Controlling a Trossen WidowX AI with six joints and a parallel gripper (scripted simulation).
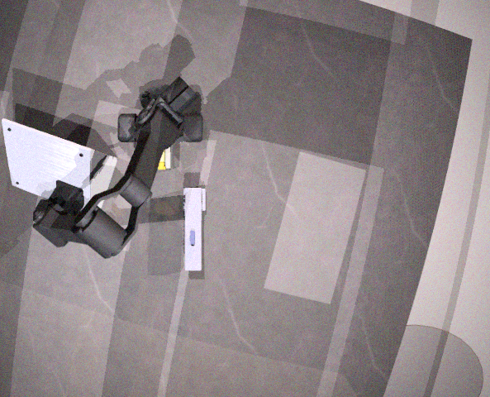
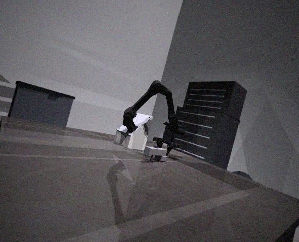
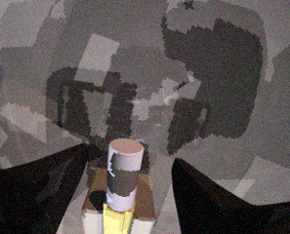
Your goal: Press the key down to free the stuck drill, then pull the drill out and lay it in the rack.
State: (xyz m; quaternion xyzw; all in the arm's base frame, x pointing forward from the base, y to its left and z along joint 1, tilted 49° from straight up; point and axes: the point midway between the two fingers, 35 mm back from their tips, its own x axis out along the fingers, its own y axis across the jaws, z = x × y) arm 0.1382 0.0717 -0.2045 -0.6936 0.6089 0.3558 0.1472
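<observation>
Now: gripper tip 40 mm to the left of the drill, 30 mm below it and 10 mm short of it. Round my gripper tip: blue-grey key: 210 mm to the right, 150 mm ahead, 40 mm above; then beige rack: 50 mm to the right, 10 mm ahead, 10 mm above.
</observation>
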